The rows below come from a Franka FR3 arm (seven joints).
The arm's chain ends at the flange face. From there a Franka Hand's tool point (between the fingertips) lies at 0.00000 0.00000 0.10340 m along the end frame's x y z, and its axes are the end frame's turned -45 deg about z.
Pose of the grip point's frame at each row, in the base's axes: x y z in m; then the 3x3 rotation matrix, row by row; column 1 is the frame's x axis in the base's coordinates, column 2 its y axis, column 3 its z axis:
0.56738, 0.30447, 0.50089; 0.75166, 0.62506, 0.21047; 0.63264, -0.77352, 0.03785; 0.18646, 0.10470, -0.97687
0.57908, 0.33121, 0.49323; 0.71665, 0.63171, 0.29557; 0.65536, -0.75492, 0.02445; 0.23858, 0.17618, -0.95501
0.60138, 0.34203, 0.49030; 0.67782, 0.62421, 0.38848; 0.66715, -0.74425, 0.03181; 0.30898, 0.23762, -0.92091
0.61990, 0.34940, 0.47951; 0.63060, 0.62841, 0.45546; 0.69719, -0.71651, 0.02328; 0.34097, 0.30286, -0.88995
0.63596, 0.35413, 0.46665; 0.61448, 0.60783, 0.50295; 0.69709, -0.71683, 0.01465; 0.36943, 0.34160, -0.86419
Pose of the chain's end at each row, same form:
0.54562, 0.30056, 0.60190; 0.97349, -0.08952, 0.21047; -0.09962, -0.99431, 0.03785; 0.20588, -0.05781, -0.97687
0.54852, 0.32868, 0.59198; 0.95343, -0.06006, 0.29557; -0.07040, -0.99722, 0.02445; 0.29328, -0.04412, -0.95501
0.56121, 0.33874, 0.58552; 0.92067, -0.03791, 0.38848; -0.05452, -0.99801, 0.03181; 0.38650, -0.05046, -0.92091
0.57281, 0.34699, 0.57153; 0.89025, -0.00155, 0.45546; -0.01366, -0.99964, 0.02328; 0.45526, -0.02695, -0.88995
0.58395, 0.35262, 0.55601; 0.86430, -0.00470, 0.50295; -0.01396, -0.99979, 0.01465; 0.50277, -0.01968, -0.86419

